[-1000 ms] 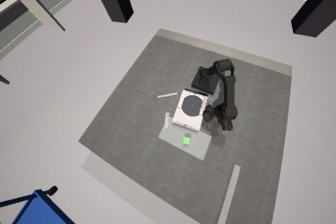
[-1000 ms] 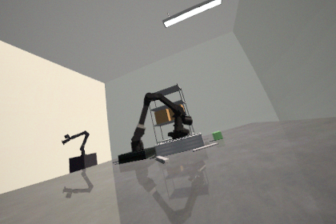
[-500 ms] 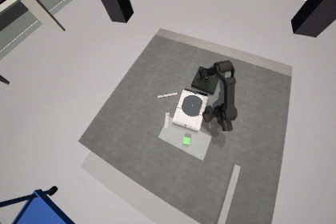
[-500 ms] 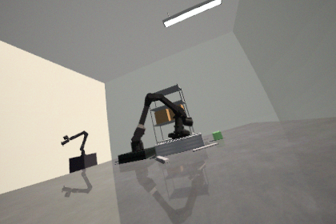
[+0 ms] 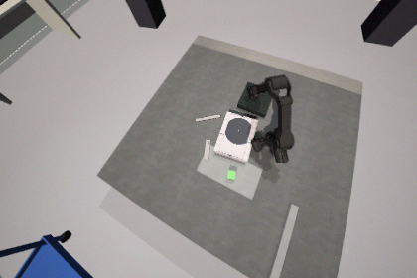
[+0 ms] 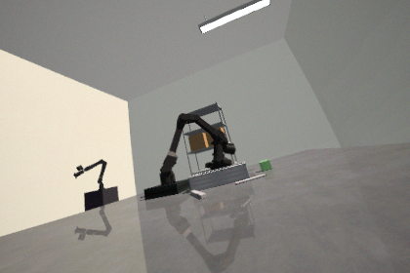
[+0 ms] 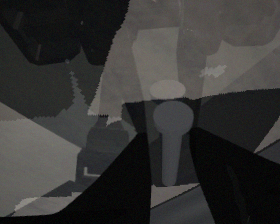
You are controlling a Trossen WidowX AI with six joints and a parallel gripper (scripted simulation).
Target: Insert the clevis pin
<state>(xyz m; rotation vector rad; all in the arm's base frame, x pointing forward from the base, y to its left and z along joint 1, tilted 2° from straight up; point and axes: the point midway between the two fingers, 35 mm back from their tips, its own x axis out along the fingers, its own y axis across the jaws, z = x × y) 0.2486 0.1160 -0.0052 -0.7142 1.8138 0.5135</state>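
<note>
Now: gripper tip 1 cm short of the dark aluminium disc, 14 cm to the left of it and 5 cm below it. The rest, counted from my gripper tip: steel tray: 4 cm ahead, 15 cm to the right, 4 cm above; then green block: 25 cm ahead, 12 cm to the right, 2 cm above; then steel clevis pin: 1 cm to the right.
</note>
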